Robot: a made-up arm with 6 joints. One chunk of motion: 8 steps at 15 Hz.
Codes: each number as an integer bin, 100 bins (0 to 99) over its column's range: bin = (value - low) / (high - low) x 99, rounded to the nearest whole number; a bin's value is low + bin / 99 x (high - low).
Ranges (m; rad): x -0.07..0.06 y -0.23..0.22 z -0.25..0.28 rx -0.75..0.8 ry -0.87..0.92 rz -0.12..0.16
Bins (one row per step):
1: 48 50 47 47 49 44
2: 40 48 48 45 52 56
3: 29 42 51 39 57 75
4: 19 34 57 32 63 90
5: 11 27 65 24 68 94
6: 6 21 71 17 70 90
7: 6 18 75 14 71 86
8: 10 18 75 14 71 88
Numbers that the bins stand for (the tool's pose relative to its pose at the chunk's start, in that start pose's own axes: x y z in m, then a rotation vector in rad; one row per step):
1: -0.0070 -0.0027 0.0016 -0.0141 0.0160 0.0044
2: -0.0175 -0.0118 0.0070 -0.0455 0.0702 0.0384
3: -0.0319 -0.0391 0.0230 -0.1394 0.1606 0.0921
4: -0.0451 -0.0755 0.0552 -0.2490 0.2691 0.1345
5: -0.0556 -0.1073 0.0980 -0.3742 0.3595 0.1459
6: -0.0621 -0.1345 0.1301 -0.4838 0.3957 0.1345
7: -0.0621 -0.1482 0.1515 -0.5308 0.4137 0.1232
8: -0.0569 -0.1482 0.1515 -0.5308 0.4137 0.1289

